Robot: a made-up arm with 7 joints.
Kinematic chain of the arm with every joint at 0, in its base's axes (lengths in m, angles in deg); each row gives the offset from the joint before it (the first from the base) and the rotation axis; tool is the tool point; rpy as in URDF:
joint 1: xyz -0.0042 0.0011 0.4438 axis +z
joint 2: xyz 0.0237 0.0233 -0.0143 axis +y
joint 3: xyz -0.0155 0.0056 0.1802 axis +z
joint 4: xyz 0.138 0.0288 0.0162 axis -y
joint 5: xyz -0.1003 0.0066 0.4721 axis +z
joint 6: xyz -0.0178 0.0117 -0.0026 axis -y
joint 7: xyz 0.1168 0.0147 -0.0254 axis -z
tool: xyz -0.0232 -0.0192 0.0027 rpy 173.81 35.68 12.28
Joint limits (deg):
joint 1: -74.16..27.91
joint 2: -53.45..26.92
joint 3: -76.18..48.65
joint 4: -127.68..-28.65
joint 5: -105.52..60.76
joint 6: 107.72..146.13
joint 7: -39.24..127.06
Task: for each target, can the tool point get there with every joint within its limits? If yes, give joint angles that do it. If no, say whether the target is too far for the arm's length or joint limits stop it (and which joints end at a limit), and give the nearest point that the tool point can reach.
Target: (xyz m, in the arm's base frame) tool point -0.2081 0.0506 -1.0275
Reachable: no: too far | nearest point -0.0593 -0.5000 0.0539 | short by 1.223 m
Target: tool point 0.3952 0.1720 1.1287
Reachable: yes | joints -36.31 -20.98 29.62 -58.46 -71.58 118.39 -1.13
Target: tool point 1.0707 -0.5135 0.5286
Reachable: no: too far | nearest point 0.7515 -0.3607 0.5381 | short by 0.354 m
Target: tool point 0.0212 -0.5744 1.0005
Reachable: yes | joints -41.39 1.43 -61.00 -60.09 -36.77 126.13 103.90
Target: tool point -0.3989 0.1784 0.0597
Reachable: no: joint limits stop it (at a limit: joint 1, joint 2, joint 3, joint 4, joint 5, joint 6) | nearest point -0.5130 -0.2749 0.2304 | short by 0.498 m
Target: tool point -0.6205 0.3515 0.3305
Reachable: no: joint limits stop it (at a limit: joint 1, joint 2, joint 3, joint 5, joint 6, joint 7) | nearest point -0.6598 0.1469 0.7888 | short by 0.503 m
